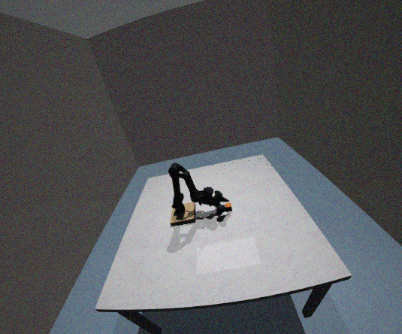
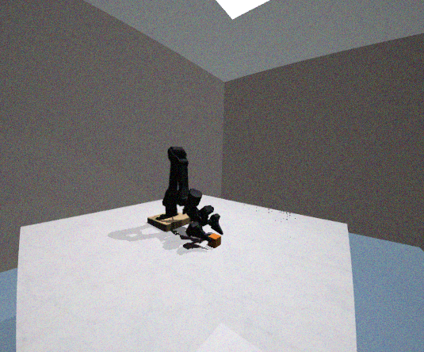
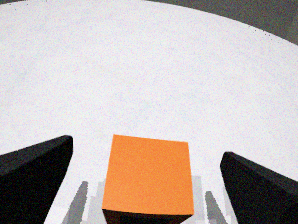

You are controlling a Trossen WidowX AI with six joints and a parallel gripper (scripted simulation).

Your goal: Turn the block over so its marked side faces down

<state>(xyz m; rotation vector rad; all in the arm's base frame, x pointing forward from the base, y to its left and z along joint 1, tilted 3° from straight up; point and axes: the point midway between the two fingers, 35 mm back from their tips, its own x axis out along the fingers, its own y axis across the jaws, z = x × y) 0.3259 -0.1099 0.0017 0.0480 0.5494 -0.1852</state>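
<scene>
My gripper tip is 2 cm past the orange block and 2 cm above it.
</scene>
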